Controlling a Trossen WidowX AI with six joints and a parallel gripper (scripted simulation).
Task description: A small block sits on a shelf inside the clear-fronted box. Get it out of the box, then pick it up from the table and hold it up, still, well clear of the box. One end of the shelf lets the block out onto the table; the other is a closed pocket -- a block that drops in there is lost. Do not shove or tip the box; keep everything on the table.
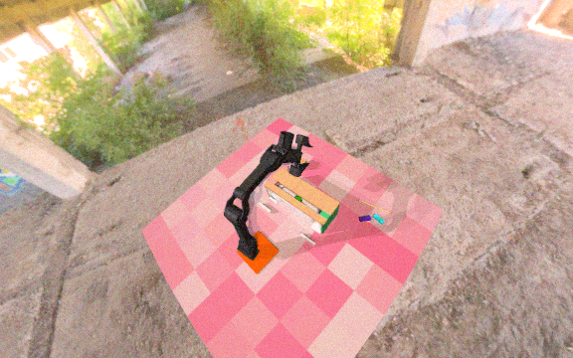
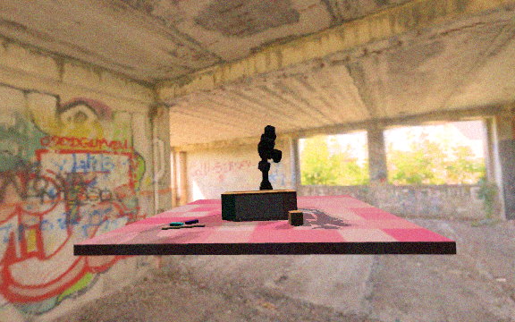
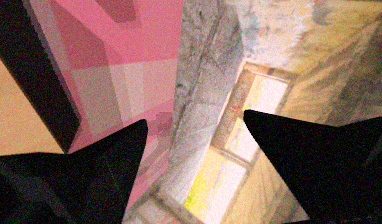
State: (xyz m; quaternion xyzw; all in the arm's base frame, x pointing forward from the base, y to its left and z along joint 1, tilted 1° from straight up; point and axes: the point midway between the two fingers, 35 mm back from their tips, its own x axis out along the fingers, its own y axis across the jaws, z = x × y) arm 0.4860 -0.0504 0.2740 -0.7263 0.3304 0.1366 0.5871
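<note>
Now: the box 21 cm below my gripper tip, 18 cm behind it and 1 cm to the right of it. Round my gripper tip: tan cube: 24 cm below, 13 cm to the left, 9 cm ahead; green block: 18 cm below, 16 cm behind, 1 cm to the right; purple piece: 35 cm to the right, 27 cm below, 5 cm behind.
</note>
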